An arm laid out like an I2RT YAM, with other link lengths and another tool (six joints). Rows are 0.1 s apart.
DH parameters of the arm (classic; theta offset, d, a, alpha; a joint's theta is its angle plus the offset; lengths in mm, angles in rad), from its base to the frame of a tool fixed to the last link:
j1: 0 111.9 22.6 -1.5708
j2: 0 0 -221.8 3.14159
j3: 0.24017 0 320.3 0
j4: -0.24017 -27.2 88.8 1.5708
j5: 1.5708 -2 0 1.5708
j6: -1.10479 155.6 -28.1 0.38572
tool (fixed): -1.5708 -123.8 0 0
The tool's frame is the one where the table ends.
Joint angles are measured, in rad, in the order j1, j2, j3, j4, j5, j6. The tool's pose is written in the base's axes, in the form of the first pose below.
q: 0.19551 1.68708 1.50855 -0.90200 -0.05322 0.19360
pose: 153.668 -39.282 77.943 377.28 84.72 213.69
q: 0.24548 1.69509 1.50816 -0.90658 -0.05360 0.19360
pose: 154.557 -39.003 80.255 372.69 103.51 210.56
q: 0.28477 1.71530 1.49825 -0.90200 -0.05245 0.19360
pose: 156.234 -38.346 81.429 369.56 118.38 199.95
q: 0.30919 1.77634 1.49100 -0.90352 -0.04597 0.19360
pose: 160.554 -36.270 80.057 369.82 128.12 175.25
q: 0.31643 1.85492 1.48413 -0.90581 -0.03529 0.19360
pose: 165.555 -33.312 77.413 371.13 131.06 144.19
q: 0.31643 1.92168 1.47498 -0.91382 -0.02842 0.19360
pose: 170.121 -30.441 74.902 369.65 130.28 116.96
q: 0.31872 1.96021 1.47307 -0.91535 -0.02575 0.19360
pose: 172.325 -28.978 73.912 368.72 130.80 102.28
